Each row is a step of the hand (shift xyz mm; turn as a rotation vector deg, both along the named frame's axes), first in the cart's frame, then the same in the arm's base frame.
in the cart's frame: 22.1 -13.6 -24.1 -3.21 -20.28 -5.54
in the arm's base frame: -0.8 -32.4 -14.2 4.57 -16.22 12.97
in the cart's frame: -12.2 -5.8 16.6 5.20 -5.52 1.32
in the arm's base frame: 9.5 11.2 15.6 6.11 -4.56 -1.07
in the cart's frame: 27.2 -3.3 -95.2 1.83 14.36 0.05
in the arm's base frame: -55.8 -74.3 -34.2 -6.28 9.07 -9.37
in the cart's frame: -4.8 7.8 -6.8 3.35 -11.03 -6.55
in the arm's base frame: -11.1 2.3 -1.3 2.22 -12.86 2.35
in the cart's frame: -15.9 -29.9 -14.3 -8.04 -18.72 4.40
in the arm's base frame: -2.9 -24.3 27.5 8.88 -6.98 17.52
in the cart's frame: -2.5 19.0 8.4 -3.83 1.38 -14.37
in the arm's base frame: -4.4 19.2 -7.2 -13.01 -7.33 0.35
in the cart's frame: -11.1 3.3 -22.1 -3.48 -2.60 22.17
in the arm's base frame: -23.0 -8.7 4.2 16.00 14.10 7.46
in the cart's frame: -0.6 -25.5 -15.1 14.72 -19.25 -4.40
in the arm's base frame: 1.3 -26.9 12.3 13.13 -20.72 -2.20
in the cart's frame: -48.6 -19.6 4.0 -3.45 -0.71 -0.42
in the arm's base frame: -9.6 5.6 51.4 -1.54 0.39 3.17
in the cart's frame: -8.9 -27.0 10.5 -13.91 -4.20 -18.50
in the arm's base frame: 17.1 -8.2 23.6 -17.89 -10.47 11.12
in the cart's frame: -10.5 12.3 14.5 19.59 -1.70 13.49
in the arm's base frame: -0.3 21.4 4.0 19.76 1.30 -13.28
